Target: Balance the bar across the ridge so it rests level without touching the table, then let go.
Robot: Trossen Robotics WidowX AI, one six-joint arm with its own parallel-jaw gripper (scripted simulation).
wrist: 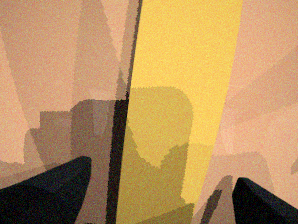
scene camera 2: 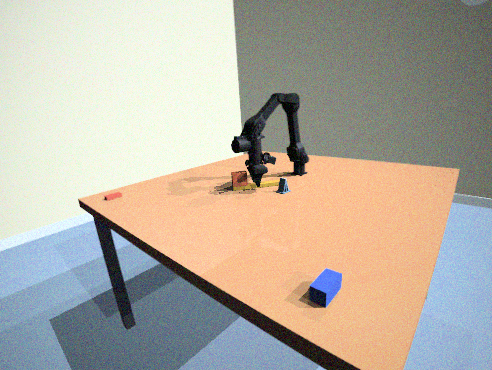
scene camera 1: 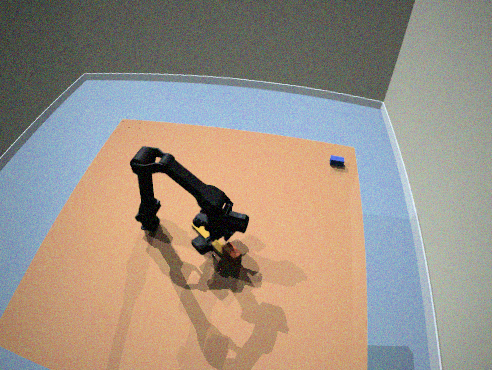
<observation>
My gripper (scene camera 1: 218, 245) is open, holding nothing. Also in view: a yellow bar (wrist: 182, 66) and a blue block (scene camera 2: 324, 288).
My gripper is seen too in the wrist view (wrist: 165, 178). The wrist view does not show the blue block: it is out of frame.
</observation>
